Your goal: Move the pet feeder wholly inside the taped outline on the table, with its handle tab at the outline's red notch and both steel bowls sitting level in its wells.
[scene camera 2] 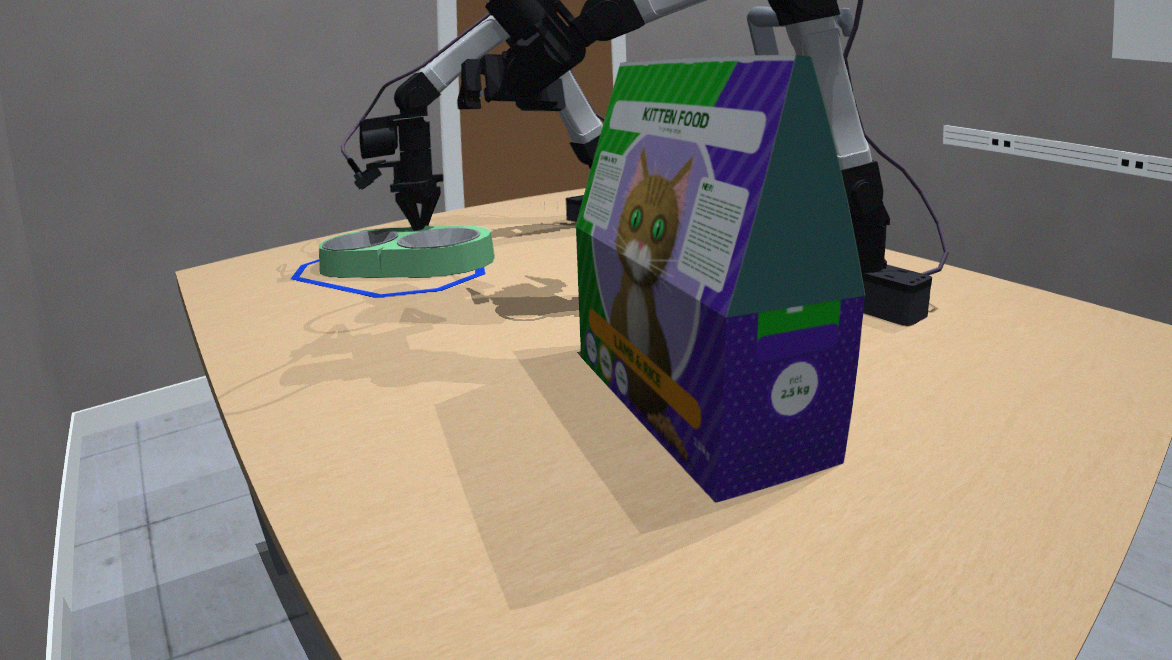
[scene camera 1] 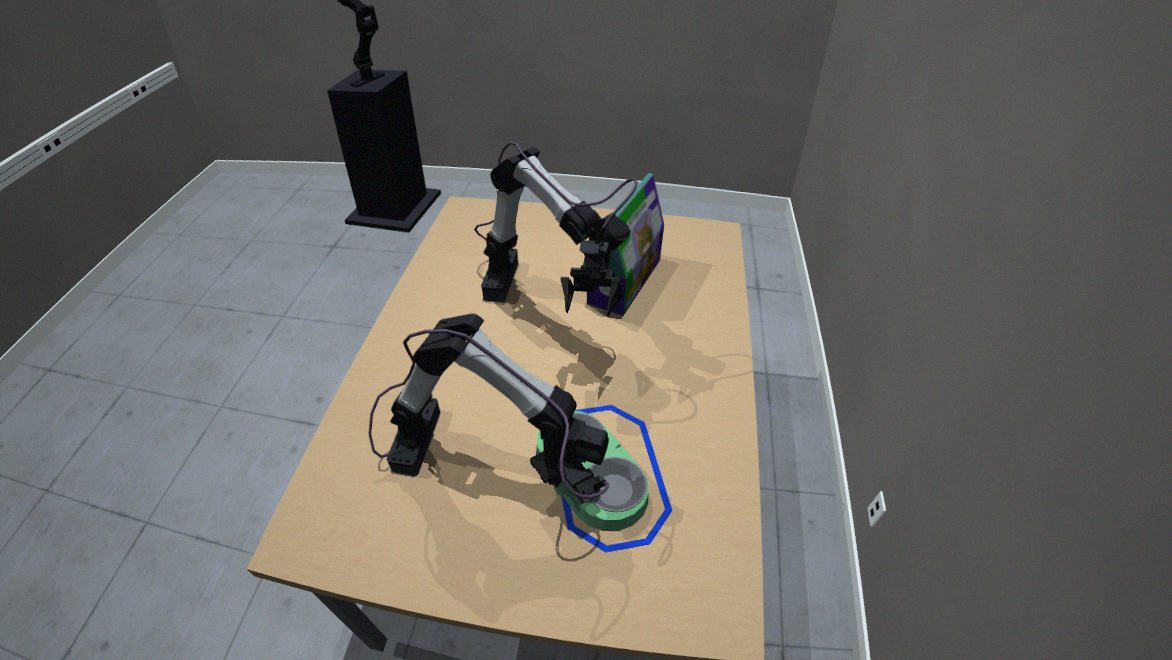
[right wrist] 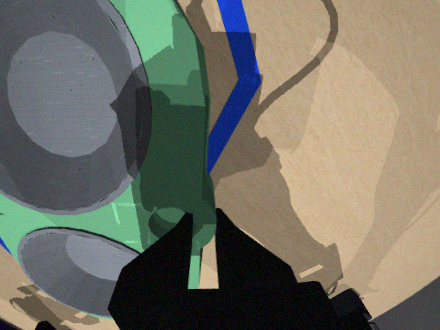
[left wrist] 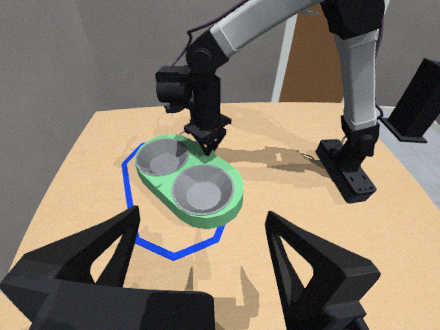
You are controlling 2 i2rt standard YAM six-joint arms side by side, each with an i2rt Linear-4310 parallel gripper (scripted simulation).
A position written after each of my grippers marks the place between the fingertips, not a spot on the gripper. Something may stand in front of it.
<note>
In view: my left gripper (scene camera 2: pixel 490 105), my right gripper (scene camera 2: pixel 421 232), a green pet feeder (scene camera 2: pixel 389 259) and a steel bowl (scene camera 1: pixel 627 482).
The green pet feeder also shows in scene camera 1 (scene camera 1: pixel 593 516), in the right wrist view (right wrist: pixel 174 173) and in the left wrist view (left wrist: pixel 161 186). My left gripper also shows in scene camera 1 (scene camera 1: pixel 587 313) and in the left wrist view (left wrist: pixel 204 215). My right gripper shows as well in the right wrist view (right wrist: pixel 204 214) and in the left wrist view (left wrist: pixel 209 153).
</note>
